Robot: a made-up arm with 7 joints. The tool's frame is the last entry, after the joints.
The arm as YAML. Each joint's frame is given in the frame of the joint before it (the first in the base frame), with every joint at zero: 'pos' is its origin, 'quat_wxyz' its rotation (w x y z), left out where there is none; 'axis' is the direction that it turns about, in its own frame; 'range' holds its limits. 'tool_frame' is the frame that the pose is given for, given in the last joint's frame.
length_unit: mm
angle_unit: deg
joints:
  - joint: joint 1
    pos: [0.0, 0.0, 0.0]
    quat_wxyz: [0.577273, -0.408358, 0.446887, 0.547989]
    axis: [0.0, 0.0, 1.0]
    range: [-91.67, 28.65]
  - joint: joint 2
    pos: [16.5, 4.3, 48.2]
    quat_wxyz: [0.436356, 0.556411, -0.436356, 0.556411]
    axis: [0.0, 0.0, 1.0]
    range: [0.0, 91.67]
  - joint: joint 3
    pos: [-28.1, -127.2, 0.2]
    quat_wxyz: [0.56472, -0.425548, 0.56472, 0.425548]
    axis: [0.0, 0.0, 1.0]
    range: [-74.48, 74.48]
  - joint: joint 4
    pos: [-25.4, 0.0, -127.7]
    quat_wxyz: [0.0, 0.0, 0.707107, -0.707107]
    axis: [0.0, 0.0, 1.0]
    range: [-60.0, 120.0]
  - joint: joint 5
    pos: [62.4, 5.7, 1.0]
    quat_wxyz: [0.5, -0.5, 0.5, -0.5]
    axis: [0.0, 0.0, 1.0]
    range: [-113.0, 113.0]
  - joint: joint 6
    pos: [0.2, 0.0, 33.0]
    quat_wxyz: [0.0, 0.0, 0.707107, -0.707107]
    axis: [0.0, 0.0, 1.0]
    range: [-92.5, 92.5]
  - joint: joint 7
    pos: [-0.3, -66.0, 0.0]
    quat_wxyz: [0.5, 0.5, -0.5, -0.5]
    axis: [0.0, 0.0, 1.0]
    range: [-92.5, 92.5]
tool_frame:
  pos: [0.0, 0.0, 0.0]
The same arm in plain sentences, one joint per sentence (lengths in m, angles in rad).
The arm has seven revolute joints in a row. What follows holds with every joint at zero, and every direction is one of the base frame's.
The first joint is mounted at the same point as the base frame's origin and turns about the direction (0.068403, 0.961235, 0.26711), from -1.5999 to 0.5000 rad.
The second joint is mounted 0.0010 m along -x and 0.0510 m along +y and 0.0029 m along -z from the first joint and turns about the direction (0.968889, -0.0002, -0.247497), from 0.0000 to 1.5999 rad.
The third joint is mounted 0.0320 m along -x and 0.0081 m along +y and 0.1260 m along -z from the second joint and turns about the direction (0.247497, -0.0001, 0.968889), from -1.2999 to 1.2999 rad.
The fourth joint is mounted 0.0070 m along -x and 0.1300 m along -z from the third joint and turns about the direction (0.0002, 1, 0), from -1.0472 to 2.0944 rad.
The fifth joint is mounted 0.0590 m along +x and 0.0010 m along +y and 0.0210 m along -z from the fourth joint and turns about the direction (0.968889, -0.0002, -0.247497), from -1.9722 to 1.9722 rad.
The sixth joint is mounted 0.0320 m along +x and 0.0080 m along -z from the fifth joint and turns about the direction (0.0002, 1, 0), from -1.6144 to 1.6144 rad.
The seventh joint is mounted 0.0640 m along +x and 0.0160 m along -z from the sixth joint and turns about the direction (0.247497, -0.0001, 0.968889), from -1.6144 to 1.6144 rad.
The tool frame, which is the frame that the pose is given for, is mounted at the same point as the seventh joint; its axes are the base frame's turned by roll 0.0000, pitch 0.2501 and yaw -0.0002 rad (as in URDF: about the fixed x, then y, then z).

